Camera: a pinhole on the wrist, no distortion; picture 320 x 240 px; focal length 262.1 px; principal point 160.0 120.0 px. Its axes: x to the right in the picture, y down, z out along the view. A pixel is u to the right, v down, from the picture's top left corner.
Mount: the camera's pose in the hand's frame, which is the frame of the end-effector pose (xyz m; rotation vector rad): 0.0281 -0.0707 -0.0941 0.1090 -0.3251 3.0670
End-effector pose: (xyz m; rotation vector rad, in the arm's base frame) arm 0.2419 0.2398 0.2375 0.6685 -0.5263 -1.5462
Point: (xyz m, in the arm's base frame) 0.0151 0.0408 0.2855
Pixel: 34.2 95.0
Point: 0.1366 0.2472 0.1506
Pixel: 226.8 222.4
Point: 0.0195 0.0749 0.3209
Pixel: 71.8 75.0
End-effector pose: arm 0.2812 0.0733 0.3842 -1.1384 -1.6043 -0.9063
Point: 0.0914 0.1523 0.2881
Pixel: 251.6 164.7
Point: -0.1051 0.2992 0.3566
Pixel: 140.5 199.1
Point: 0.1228 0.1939 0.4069
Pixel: 129.1 109.2
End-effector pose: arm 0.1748 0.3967 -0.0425 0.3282 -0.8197 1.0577
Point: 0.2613 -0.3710 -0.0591
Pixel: outside the picture
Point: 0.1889 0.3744 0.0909
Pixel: 99.3 16.8
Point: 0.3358 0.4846 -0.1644
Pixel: behind the camera
